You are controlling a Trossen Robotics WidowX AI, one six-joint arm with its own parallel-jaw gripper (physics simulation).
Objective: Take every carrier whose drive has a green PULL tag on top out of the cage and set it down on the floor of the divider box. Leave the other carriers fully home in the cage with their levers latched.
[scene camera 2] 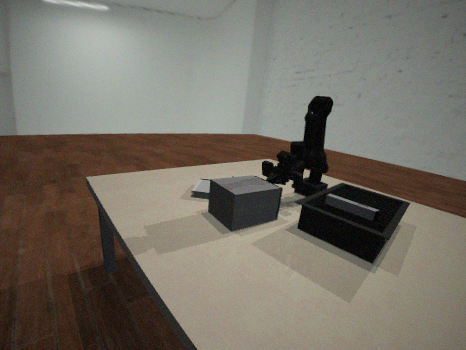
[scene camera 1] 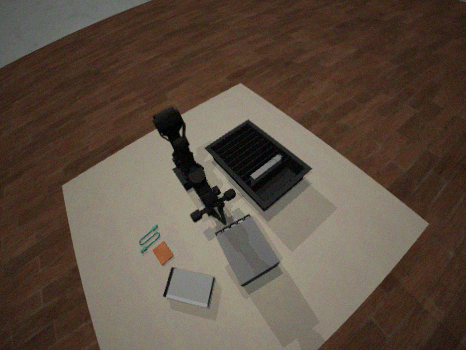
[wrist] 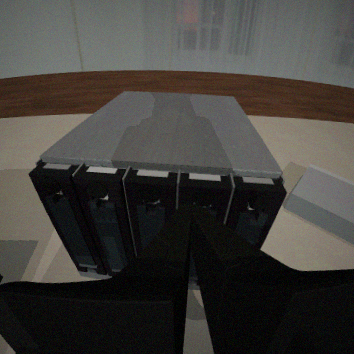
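Where they show: gripper, fingertip midpoint: (scene camera 2: 266, 181) (scene camera 1: 226, 224) (wrist: 188, 211); arm's base, origin of the base link: (scene camera 2: 314, 182).
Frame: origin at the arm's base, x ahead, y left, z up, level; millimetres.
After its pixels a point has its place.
Observation:
The grey cage (scene camera 1: 252, 252) {x 494, y 19, z 59 mm} (scene camera 2: 245, 205) {x 527, y 79, z 18 mm} (wrist: 170, 125) {x 441, y 10, z 58 mm} stands on the table. In the wrist view, several black carrier fronts with white top strips stand side by side in it, roughly in line. The drive tops are hidden inside, so tags cannot be seen; the dark levers are too unclear to judge. My gripper (scene camera 1: 224, 223) {x 356, y 1, z 47 mm} (wrist: 188, 211) {x 356, y 1, z 47 mm} is shut and empty. Its tips are in front of the second carrier from the right (wrist: 204, 184) {x 367, y -8, z 55 mm} and hide its lower part. The black divider box (scene camera 1: 287, 192) {x 357, y 309, z -49 mm} (scene camera 2: 340, 234) {x 356, y 307, z -18 mm} has narrow slots and an open bay.
A long pale grey block (scene camera 1: 266, 169) {x 258, y 267, z 49 mm} (scene camera 2: 352, 206) {x 260, y 287, z 41 mm} lies in the divider box beside the slots. A flat silver-grey box (scene camera 1: 190, 287) {x 452, y -232, z -34 mm} (scene camera 2: 201, 187) {x 486, y -230, z -34 mm} (wrist: 325, 202) {x 448, y -181, z -34 mm} lies beside the cage. An orange square (scene camera 1: 163, 253) {x 272, y -274, z -55 mm} and a looped teal cable (scene camera 1: 149, 239) {x 179, y -308, z -56 mm} lie on the table.

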